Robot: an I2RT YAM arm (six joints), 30 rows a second.
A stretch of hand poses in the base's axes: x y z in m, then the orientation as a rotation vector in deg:
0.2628 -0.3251 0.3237 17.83 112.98 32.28
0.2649 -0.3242 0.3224 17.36 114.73 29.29
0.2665 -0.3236 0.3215 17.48 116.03 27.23
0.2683 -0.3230 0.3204 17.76 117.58 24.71
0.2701 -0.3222 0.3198 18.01 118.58 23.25
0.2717 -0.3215 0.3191 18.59 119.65 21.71
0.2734 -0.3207 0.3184 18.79 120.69 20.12
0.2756 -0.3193 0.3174 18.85 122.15 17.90
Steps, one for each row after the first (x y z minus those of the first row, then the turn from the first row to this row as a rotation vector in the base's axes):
0.0021 0.0009 -0.0013 -2.49 1.42 -0.62
0.0037 0.0015 -0.0022 -4.01 2.64 -1.31
0.0055 0.0021 -0.0033 -5.79 4.16 -2.22
0.0073 0.0029 -0.0039 -6.78 5.18 -2.78
0.0089 0.0036 -0.0046 -7.69 6.36 -3.55
0.0106 0.0044 -0.0053 -8.78 7.43 -4.10
0.0128 0.0058 -0.0063 -10.39 8.89 -4.72

